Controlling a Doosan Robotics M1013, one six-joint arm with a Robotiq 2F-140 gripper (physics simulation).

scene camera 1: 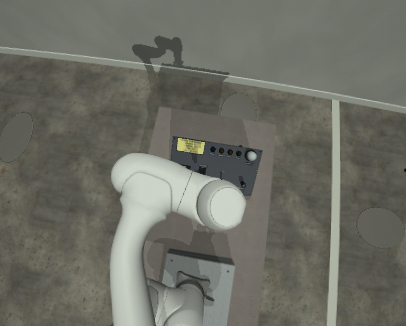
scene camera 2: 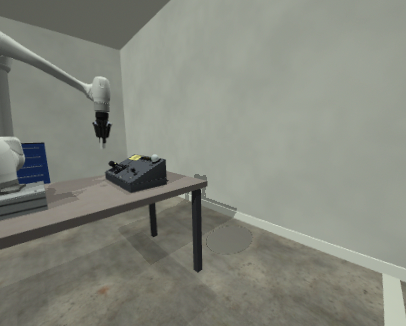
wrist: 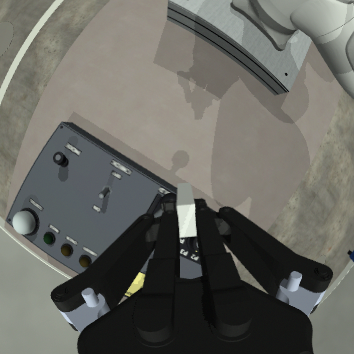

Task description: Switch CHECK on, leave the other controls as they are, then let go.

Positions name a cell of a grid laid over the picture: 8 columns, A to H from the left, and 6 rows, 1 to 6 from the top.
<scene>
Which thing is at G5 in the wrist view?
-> My gripper.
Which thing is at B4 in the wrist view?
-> A dark control box.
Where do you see a dark control box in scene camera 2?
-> C4
</scene>
